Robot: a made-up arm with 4 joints.
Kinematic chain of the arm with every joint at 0, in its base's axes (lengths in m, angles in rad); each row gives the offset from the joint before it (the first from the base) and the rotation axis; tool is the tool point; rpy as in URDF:
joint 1: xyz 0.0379 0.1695 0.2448 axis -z
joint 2: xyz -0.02 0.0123 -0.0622 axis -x
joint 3: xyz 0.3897 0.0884 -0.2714 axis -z
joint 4: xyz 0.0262 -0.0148 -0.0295 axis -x
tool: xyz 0.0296 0.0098 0.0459 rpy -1.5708 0 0
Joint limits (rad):
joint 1: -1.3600..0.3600
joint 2: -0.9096..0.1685
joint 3: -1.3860..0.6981
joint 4: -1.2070..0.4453
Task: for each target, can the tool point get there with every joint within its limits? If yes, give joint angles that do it. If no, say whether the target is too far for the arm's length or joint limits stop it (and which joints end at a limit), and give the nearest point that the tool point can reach.
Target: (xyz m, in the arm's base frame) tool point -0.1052 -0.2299 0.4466
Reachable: no: joint limits stop it (at a limit: joint 1, joint 2, joint 3) | nearest point 0.3850 0.0162 -0.0883 | short by 0.766 m
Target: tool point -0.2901 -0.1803 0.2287
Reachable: no: joint limits stop it (at a limit: joint 1, joint 2, joint 3, joint 4) | nearest point 0.3832 0.0149 -0.0908 | short by 0.770 m
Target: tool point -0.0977 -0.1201 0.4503
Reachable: no: joint limits stop it (at a limit: joint 1, joint 2, joint 3) | nearest point 0.3868 0.0176 -0.0862 | short by 0.736 m
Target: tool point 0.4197 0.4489 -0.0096
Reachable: yes | joints -0.2038 -0.5254 -0.1620 -0.6559
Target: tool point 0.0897 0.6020 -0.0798
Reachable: yes | joints -1.1662 0.0266 -0.4113 0.2764
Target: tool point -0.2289 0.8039 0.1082
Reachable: no: too far | nearest point -0.1666 0.6640 0.1083 | short by 0.153 m
